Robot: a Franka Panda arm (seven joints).
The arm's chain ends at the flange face. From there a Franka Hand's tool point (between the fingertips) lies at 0.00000 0.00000 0.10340 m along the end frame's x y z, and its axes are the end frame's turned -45 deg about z.
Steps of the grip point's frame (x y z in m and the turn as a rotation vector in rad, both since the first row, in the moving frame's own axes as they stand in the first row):
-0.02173, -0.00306, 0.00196, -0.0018, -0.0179, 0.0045
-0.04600, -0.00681, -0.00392, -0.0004, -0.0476, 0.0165
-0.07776, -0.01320, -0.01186, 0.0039, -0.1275, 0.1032
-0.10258, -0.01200, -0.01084, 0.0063, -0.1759, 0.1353
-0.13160, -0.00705, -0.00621, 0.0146, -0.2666, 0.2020
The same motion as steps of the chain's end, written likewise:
-0.01635, 0.01176, 0.00198, -0.0139, -0.0114, 0.0045
-0.03386, 0.02423, -0.00380, -0.0339, -0.0334, 0.0165
-0.05429, 0.03715, -0.01102, -0.0874, -0.0929, 0.1032
-0.06697, 0.05265, -0.00924, -0.1199, -0.1288, 0.1353
-0.07602, 0.07204, -0.00256, -0.1782, -0.1988, 0.2020

